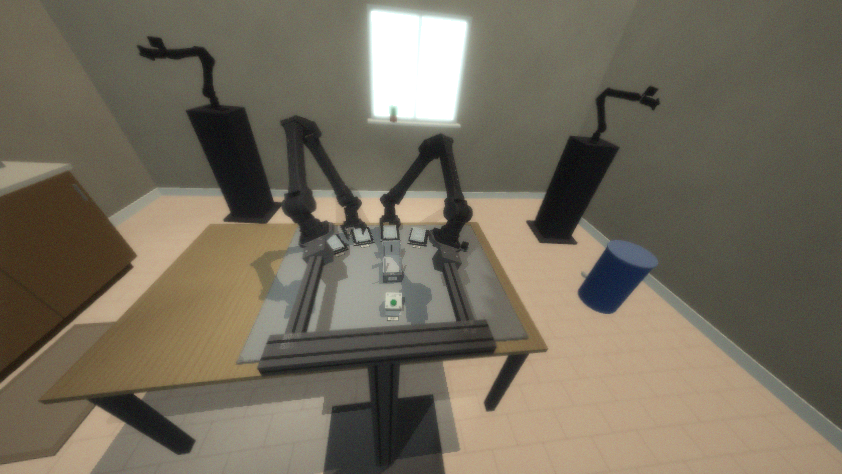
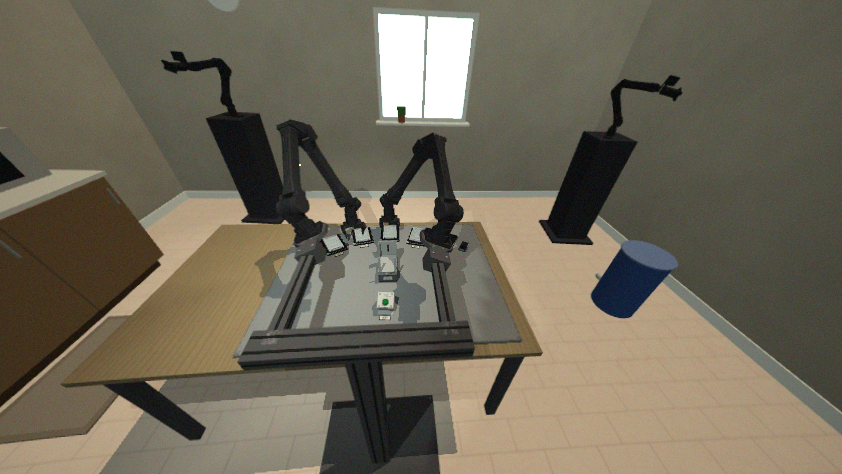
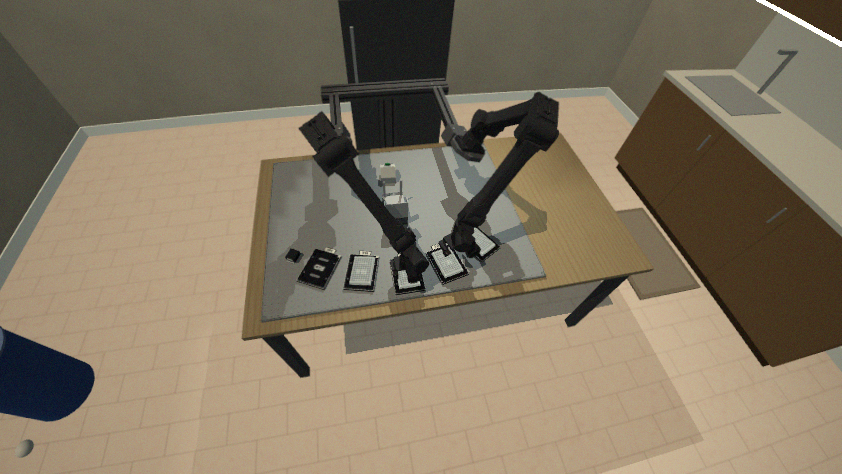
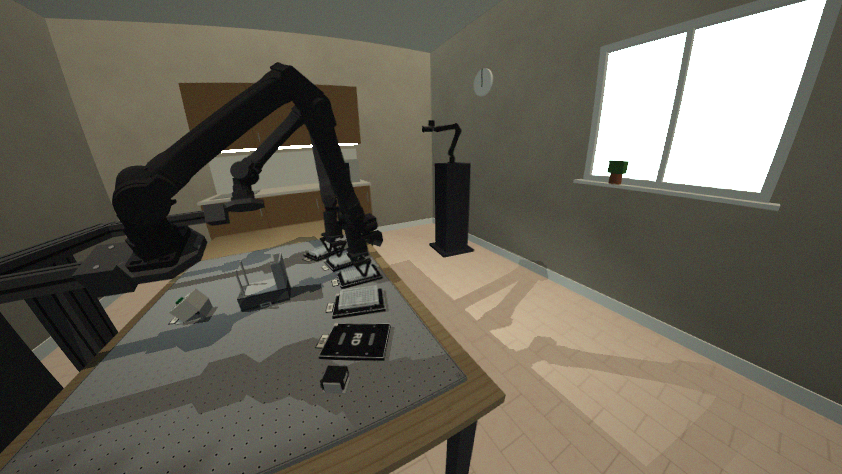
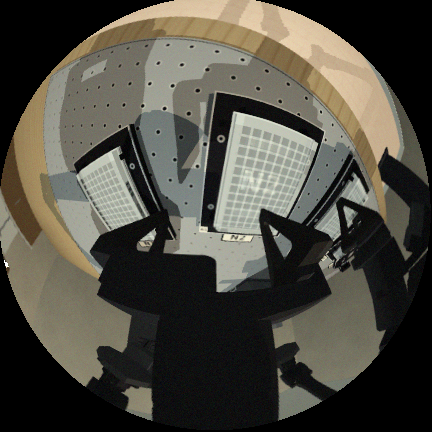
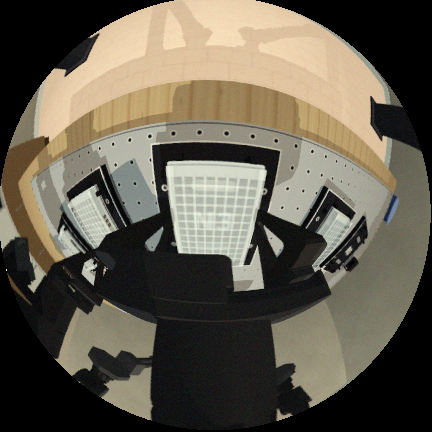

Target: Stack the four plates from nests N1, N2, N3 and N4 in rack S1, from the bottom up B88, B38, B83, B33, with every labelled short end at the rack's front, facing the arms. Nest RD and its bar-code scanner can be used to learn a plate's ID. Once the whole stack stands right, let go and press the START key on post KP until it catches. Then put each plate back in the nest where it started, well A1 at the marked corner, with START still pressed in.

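Observation:
White plates sit in nests N1, N2, N3 and N4; their IDs are unreadable. My right gripper straddles the N3 plate, fingers at its long sides, apparently shut on it; the fingertips are partly hidden, and the plate lies flat in its nest. My left gripper is open and empty, low over the table between N1 and N2. Rack S1 shows no plate. Post KP carries the green START key.
Nest RD is empty, with the small black scanner beside it. The nests stand in an arc along the mat's far side from the arm mounts. The two forearms run close together above N2 and N3. Rack S1 stands between the nests and post KP.

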